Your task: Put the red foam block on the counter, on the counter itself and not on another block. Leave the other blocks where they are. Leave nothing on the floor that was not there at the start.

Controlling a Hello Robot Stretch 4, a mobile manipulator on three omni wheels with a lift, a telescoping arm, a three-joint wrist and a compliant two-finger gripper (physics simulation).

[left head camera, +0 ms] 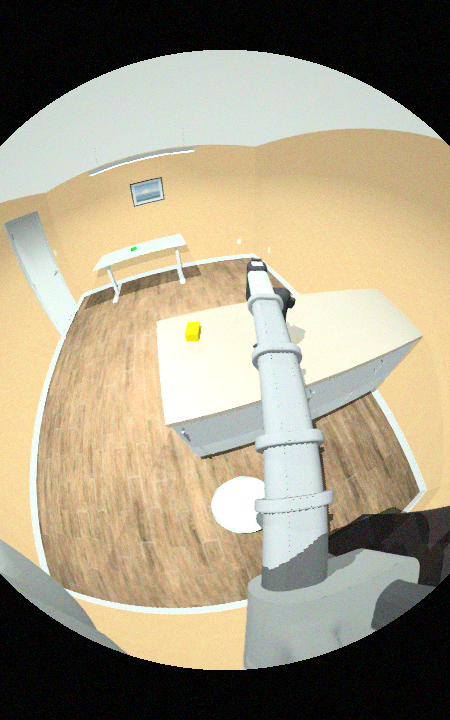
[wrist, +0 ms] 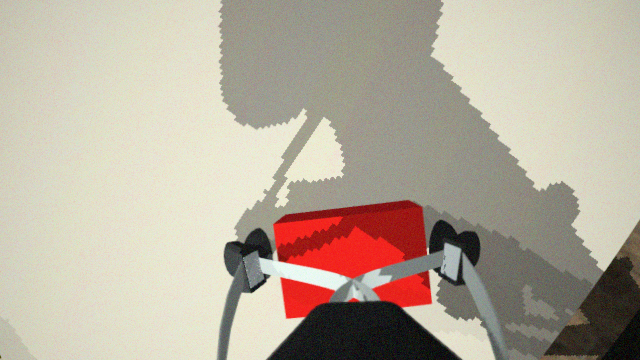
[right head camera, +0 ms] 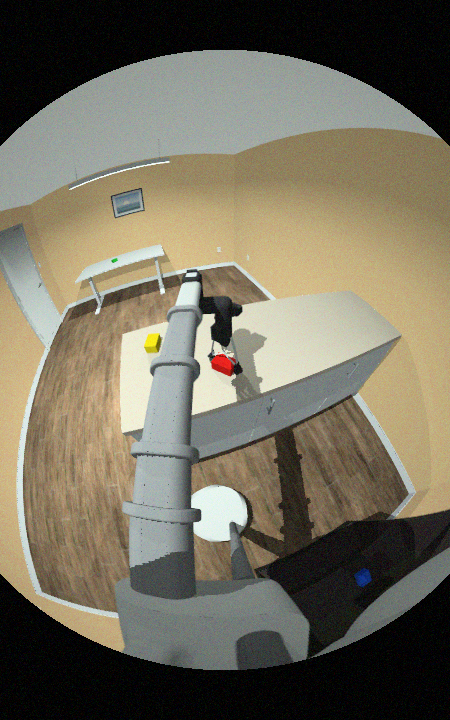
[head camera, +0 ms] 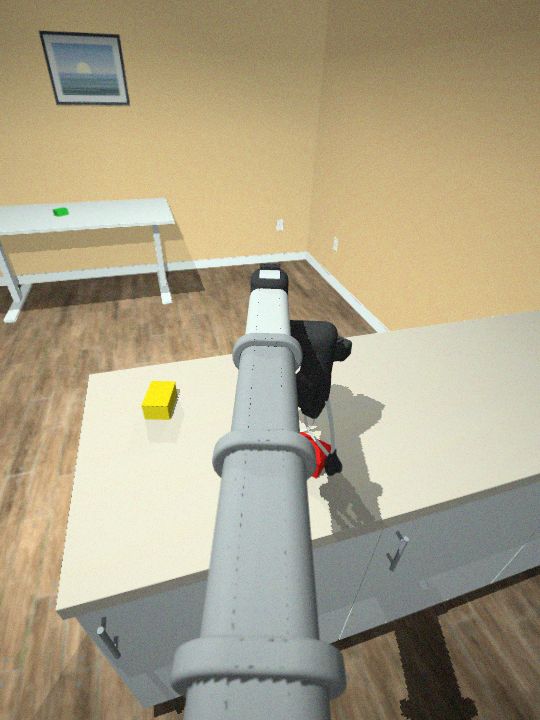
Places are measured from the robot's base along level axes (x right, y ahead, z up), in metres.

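Pixels of known places: gripper, fingertip midpoint: point(wrist: 349, 246) point(right head camera: 224, 366); robot's base, link origin: point(left head camera: 241, 503) point(right head camera: 217, 511).
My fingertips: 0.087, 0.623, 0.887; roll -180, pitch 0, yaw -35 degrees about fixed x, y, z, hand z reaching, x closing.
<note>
Ahead of a thing's pixels: the offset from my fingertips to its top centre, as dx, dy, dz. Level surfaces: height alone.
The red foam block @[+0.000, -0.003, +0.040] point(wrist: 354, 234) point(head camera: 316, 453) point(right head camera: 222, 364) lies flat on the cream counter @[dz -0.005] point(wrist: 129, 138) point(head camera: 193, 502) point(right head camera: 300, 332) point(left head camera: 214, 375), near its front edge. My gripper point(wrist: 349, 246) point(right head camera: 225, 363) points down over the block. It is open, with a fingertip on each side of the block and a small gap at both sides. The arm hides the block in the left head view. A yellow block @[-0.347, +0.149, +0.040] point(head camera: 160, 399) point(left head camera: 193, 330) point(right head camera: 152, 343) sits on the counter well to the left, apart from the red block.
A green block point(head camera: 61, 211) point(right head camera: 114, 260) lies on a white table @[dz -0.194] point(head camera: 116, 215) by the far wall. A blue block @[+0.614, -1.131, -0.258] point(right head camera: 363, 576) rests on a dark surface at the lower right. A white round disc point(right head camera: 220, 511) point(left head camera: 236, 504) lies on the wood floor by my base.
</note>
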